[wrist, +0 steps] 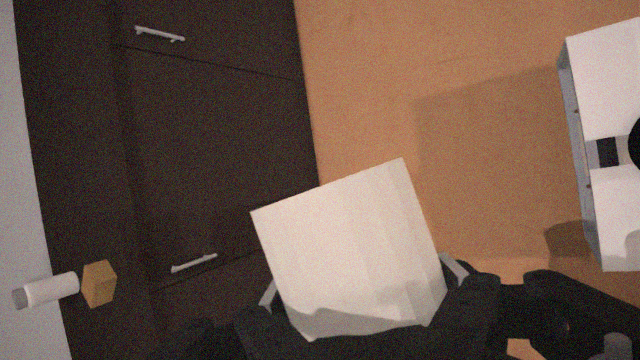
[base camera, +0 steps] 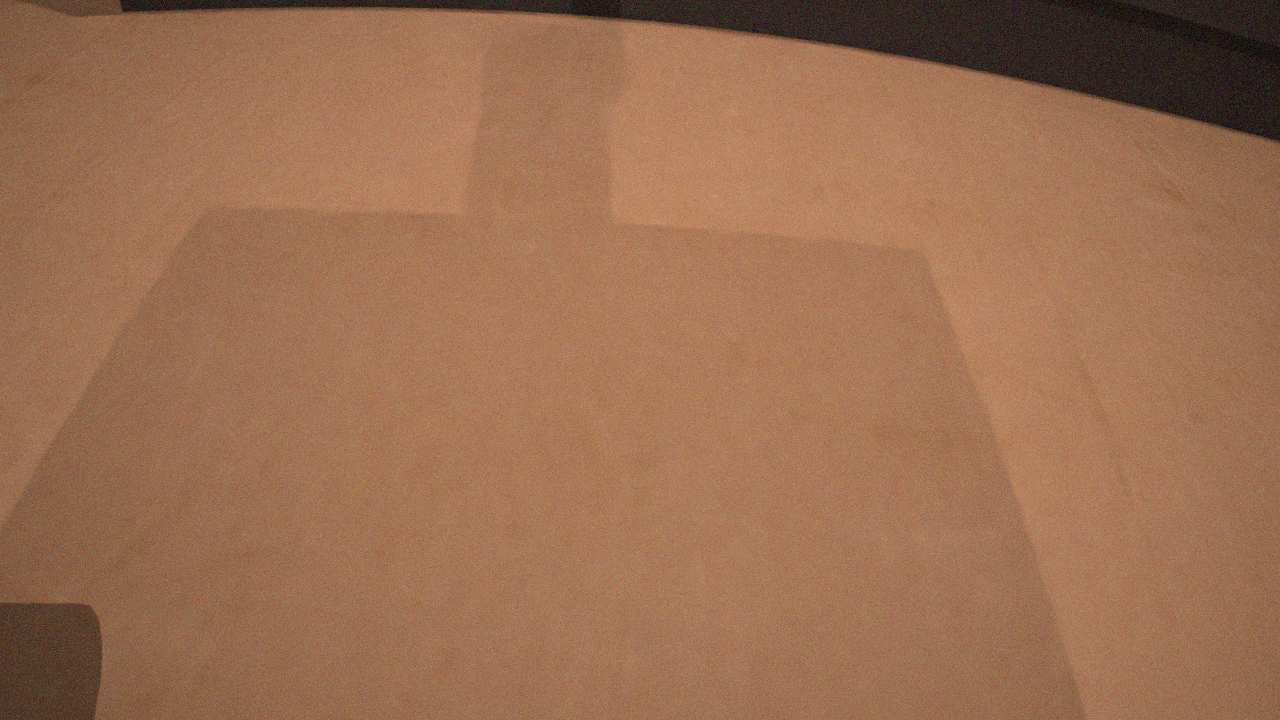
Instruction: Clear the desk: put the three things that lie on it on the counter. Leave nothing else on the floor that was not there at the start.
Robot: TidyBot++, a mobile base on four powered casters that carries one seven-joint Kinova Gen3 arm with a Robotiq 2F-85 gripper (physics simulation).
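Frame: origin at the arm's base, x ahead, y left, z up, level; centimetres.
Seen in the pictures: gripper, fingertip midpoint: (wrist: 361, 283).
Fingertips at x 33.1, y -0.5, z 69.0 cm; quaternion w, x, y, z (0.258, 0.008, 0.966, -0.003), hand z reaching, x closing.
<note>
A point is followed by its place in that frame.
My gripper (wrist: 361, 283) {x 33.1, y -0.5, z 69.0 cm} is shut on a white faceted object (wrist: 350, 240) {x 30.7, y -3.8, z 73.2 cm}, which hides part of the cabinet front and floor in the wrist view. A small yellow-brown block (wrist: 99, 284) {x 108.3, y 9.2, z 55.3 cm} and a white cylinder (wrist: 52, 289) {x 135.6, y 11.5, z 58.2 cm} with a grey end show on or over the dark counter's top (wrist: 75, 150) {x 118.9, y -23.4, z 51.3 cm}, at the lower left of the wrist view. The held object is to the right of both and apart from them. The desk does not show in either view.
The dark cabinet front carries two pale handles (wrist: 160, 34) {x 98.6, y -49.0, z 34.6 cm} (wrist: 194, 263). The cabinet's lower edge (base camera: 895, 31) {x 107.9, y -36.7, z -36.4 cm} crosses the top of the base view. Wood floor (base camera: 1118, 358) {x 50.0, y -42.0, z -39.7 cm} (wrist: 375, 60) {x 72.3, y -46.5, z -39.7 cm} lies in front, with broad shadows. My white base (wrist: 605, 85) {x 10.0, y -13.4, z -1.4 cm} is at the right of the wrist view.
</note>
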